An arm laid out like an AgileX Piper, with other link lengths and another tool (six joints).
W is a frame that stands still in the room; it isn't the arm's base.
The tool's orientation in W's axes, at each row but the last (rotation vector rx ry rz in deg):
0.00 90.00 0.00
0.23 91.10 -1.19
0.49 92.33 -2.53
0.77 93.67 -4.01
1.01 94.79 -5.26
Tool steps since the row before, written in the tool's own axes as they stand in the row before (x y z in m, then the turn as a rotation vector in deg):
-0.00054 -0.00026 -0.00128 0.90 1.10 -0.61
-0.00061 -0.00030 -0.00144 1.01 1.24 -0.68
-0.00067 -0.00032 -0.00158 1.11 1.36 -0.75
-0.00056 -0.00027 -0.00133 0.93 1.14 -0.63
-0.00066 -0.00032 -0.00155 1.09 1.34 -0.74
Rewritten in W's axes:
-0.00128 -0.00026 0.00054 -0.61 1.10 -0.90
-0.00143 -0.00027 0.00064 -0.68 1.24 -1.01
-0.00156 -0.00025 0.00074 -0.75 1.36 -1.11
-0.00130 -0.00018 0.00065 -0.63 1.14 -0.93
-0.00151 -0.00018 0.00080 -0.74 1.34 -1.09

